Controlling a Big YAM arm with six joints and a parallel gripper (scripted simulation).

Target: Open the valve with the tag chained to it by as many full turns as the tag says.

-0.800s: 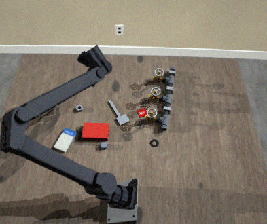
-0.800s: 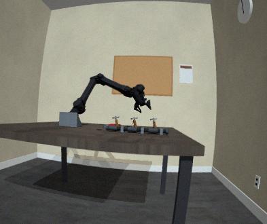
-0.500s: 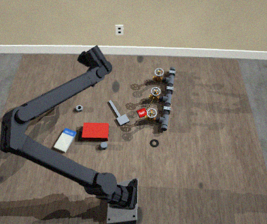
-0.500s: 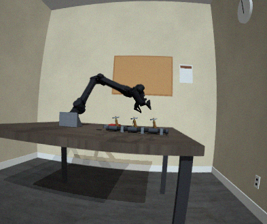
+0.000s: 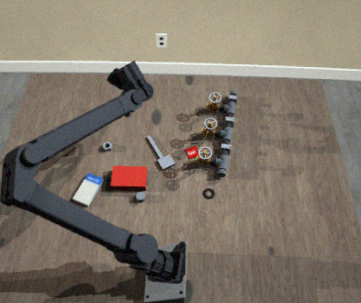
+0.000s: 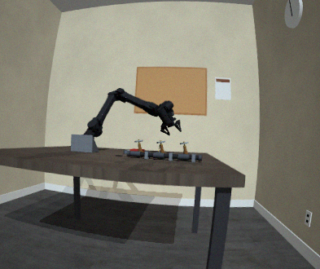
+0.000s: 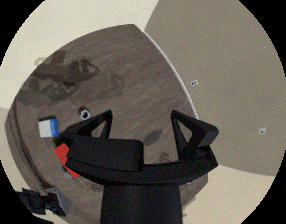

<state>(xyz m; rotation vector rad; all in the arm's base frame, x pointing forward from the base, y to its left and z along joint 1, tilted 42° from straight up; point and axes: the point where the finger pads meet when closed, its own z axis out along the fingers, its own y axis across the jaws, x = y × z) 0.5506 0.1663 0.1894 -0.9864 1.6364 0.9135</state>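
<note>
Now: hand 270 mm to the left of the red tag, 150 mm above it and 90 mm past it. From my hand the other things lie so: grey hammer-like tool: 150 mm to the right, 150 mm below, 120 mm behind; then white block: 310 mm behind, 150 mm below, 70 mm to the left; then red block: 240 mm behind, 140 mm below, 60 mm to the right.
</note>
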